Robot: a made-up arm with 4 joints.
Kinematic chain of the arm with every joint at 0, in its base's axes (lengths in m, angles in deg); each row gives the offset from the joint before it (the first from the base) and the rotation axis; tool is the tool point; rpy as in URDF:
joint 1: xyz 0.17 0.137 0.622 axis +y
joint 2: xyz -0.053 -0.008 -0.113 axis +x
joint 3: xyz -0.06 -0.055 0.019 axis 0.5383 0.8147 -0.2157
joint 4: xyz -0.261 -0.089 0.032 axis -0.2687 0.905 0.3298
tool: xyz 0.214 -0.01 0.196 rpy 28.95 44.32 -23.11
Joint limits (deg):
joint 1: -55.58..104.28
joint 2: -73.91..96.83
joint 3: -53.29..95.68
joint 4: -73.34..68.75
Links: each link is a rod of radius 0.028 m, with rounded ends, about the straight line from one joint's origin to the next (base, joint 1, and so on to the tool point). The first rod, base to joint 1, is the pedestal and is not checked.
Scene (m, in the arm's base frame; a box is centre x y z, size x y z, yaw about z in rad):
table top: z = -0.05
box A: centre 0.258 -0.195 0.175 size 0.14 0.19 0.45 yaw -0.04
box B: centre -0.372 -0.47 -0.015 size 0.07 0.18 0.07 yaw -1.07
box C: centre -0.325 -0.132 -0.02 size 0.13 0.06 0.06 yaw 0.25
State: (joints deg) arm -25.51 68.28 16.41 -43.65
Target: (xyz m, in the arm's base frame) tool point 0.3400 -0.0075 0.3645
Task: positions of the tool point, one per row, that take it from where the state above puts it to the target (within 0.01 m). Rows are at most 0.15 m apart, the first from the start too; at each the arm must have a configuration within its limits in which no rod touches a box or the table.
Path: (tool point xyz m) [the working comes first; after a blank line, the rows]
Joints at the target: -43.22 92.45 38.37 13.70
Straight joint move there: touches box A.

1: 0.0347 -0.2568 0.2781
2: 0.0293 -0.1984 0.2597
3: -0.0018 -0.1192 0.2499
4: -0.0489 -0.0290 0.2672
5: 0.0461 -0.0271 0.2472
6: 0.1372 -0.0240 0.2508
7: 0.2189 -0.0198 0.2746
8: 0.2872 -0.0143 0.3142
9: 0.3400 -0.0075 0.3645

